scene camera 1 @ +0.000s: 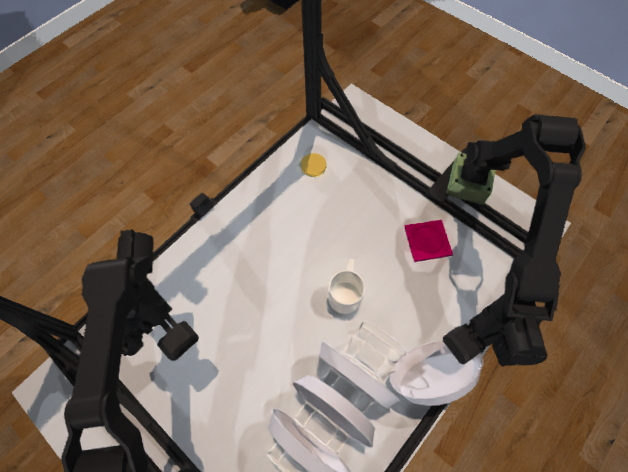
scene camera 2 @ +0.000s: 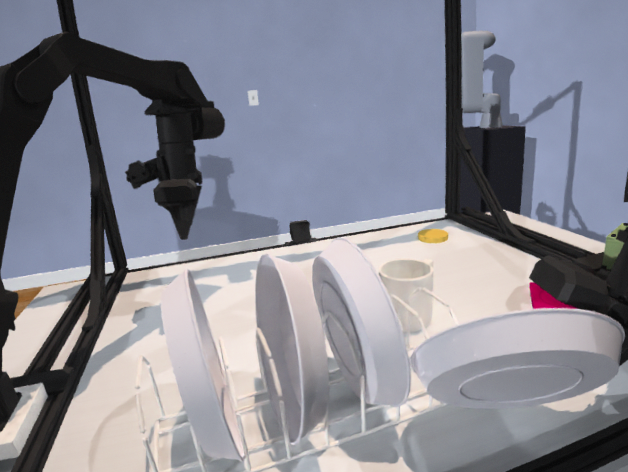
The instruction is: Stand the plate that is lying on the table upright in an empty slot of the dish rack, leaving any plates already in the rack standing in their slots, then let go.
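Frame: origin at the left arm's base, x ahead, y left, z up, level; centimetres.
Seen in the pictures: left gripper, fingertip midpoint: (scene camera 2: 586, 380); right gripper, fingertip midpoint: (scene camera 1: 168, 325) (scene camera 2: 186, 232); left arm's base at its link origin: (scene camera 1: 474, 172).
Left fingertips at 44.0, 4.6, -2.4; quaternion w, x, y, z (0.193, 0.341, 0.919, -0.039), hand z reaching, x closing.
Offsets run from my left fingertips to a thing's top centre, as dx, dy, dz. "spot": to the spot under its first point.
My left gripper (scene camera 1: 460, 349) (scene camera 2: 563, 286) is shut on the rim of a white plate (scene camera 1: 446, 378) (scene camera 2: 517, 383). The plate is tilted, its underside facing scene camera 2, above the table beside the rack's end; the fingertips are hidden. The white wire dish rack (scene camera 1: 381, 333) (scene camera 2: 363, 421) holds three upright plates: one {+13.2, -19.8, +13.9} (scene camera 1: 357, 378) (scene camera 2: 365, 324) nearest the held plate, a middle one {+20.2, -21.9, +13.8} (scene camera 1: 335, 411) (scene camera 2: 312, 350) and a far one {+28.6, -24.8, +13.8} (scene camera 1: 299, 444) (scene camera 2: 195, 375). Bare wire loops show at the rack's end near the held plate. My right gripper (scene camera 1: 177, 340) (scene camera 2: 183, 223) is open and empty, high over the table.
A white mug {spot: -5.2, -27.0, -4.7} (scene camera 1: 345, 293) (scene camera 2: 408, 289) stands just beyond the rack's end. A magenta square {spot: -25.1, -11.0, -4.7} (scene camera 1: 428, 240) (scene camera 2: 548, 296) lies near the left arm's base side. A yellow disc {-38.0, -46.1, -4.2} (scene camera 1: 313, 164) (scene camera 2: 433, 236) lies near the table's far corner. Black frame bars edge the table.
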